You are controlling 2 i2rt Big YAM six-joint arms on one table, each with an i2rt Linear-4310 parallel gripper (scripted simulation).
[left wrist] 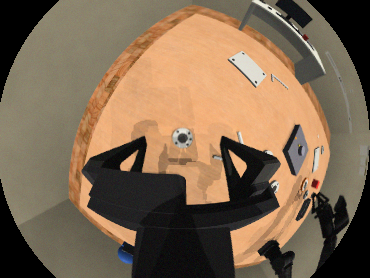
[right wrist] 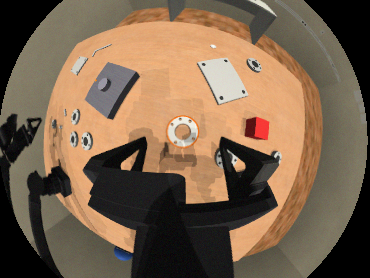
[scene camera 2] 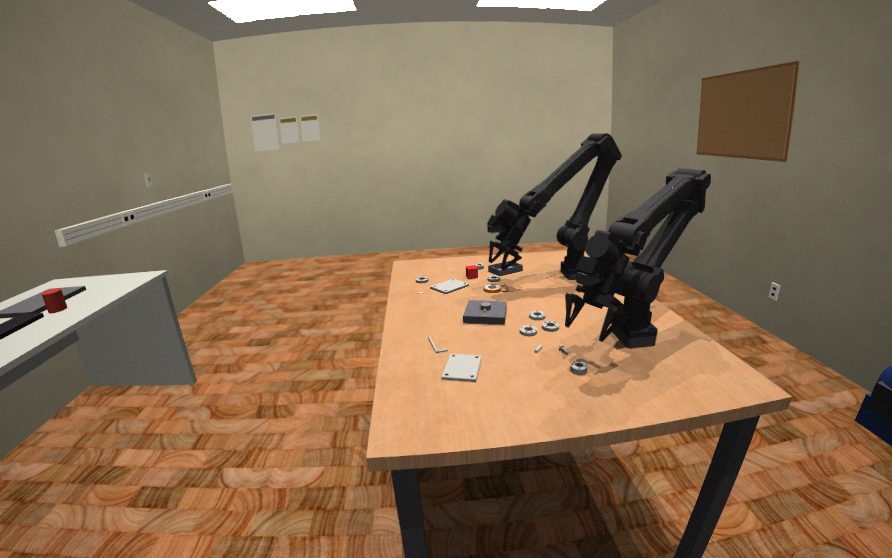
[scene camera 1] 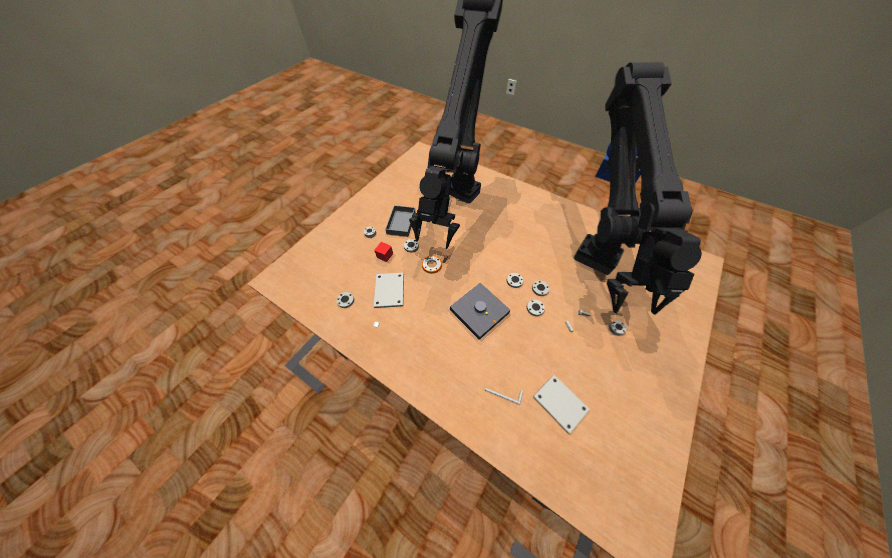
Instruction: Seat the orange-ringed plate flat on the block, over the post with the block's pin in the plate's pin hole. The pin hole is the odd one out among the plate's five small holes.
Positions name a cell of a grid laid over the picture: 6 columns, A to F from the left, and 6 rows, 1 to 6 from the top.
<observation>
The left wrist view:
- left gripper: C4
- dark block: E4
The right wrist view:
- right gripper: C4
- dark block: B2
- grey plate: D2
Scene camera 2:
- left gripper: D4
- dark block: D4
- grey plate: D4
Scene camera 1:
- left gripper: E4
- dark block: D4
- grey plate: D5
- grey plate: C4
</observation>
